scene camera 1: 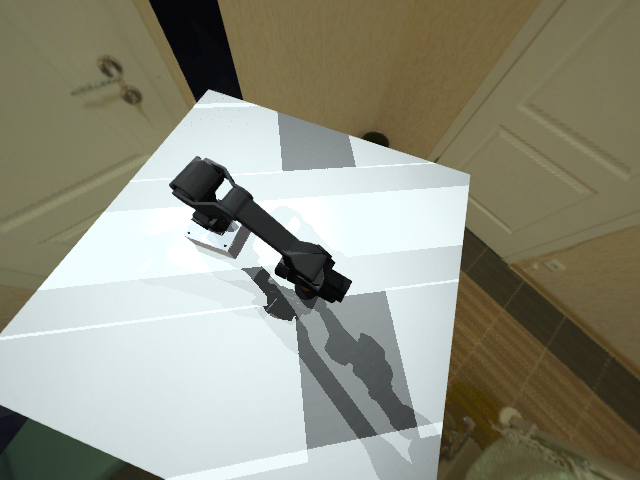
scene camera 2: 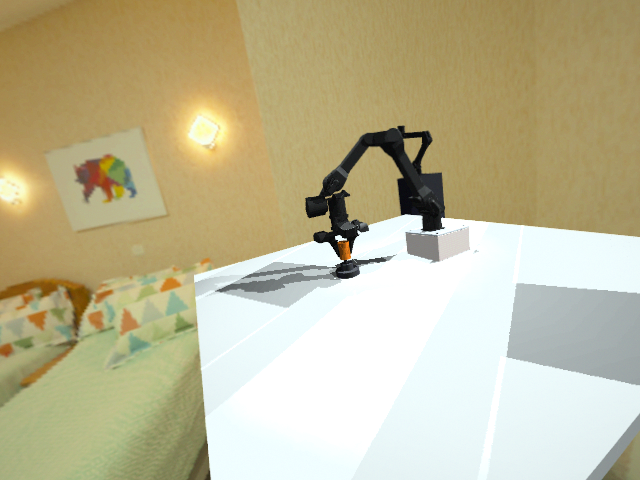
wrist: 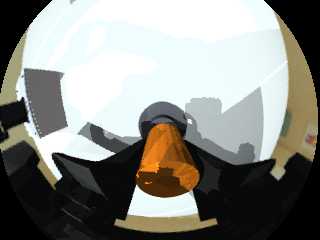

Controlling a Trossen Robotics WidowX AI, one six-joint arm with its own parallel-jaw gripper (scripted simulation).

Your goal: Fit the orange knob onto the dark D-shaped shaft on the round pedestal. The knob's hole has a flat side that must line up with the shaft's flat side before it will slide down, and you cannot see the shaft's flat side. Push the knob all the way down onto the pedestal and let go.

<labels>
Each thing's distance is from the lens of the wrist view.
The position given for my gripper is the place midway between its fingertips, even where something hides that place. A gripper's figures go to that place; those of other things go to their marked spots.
my gripper point(wrist: 164, 142): 10 cm
orange knob point(wrist: 166, 169): 5 cm
</labels>
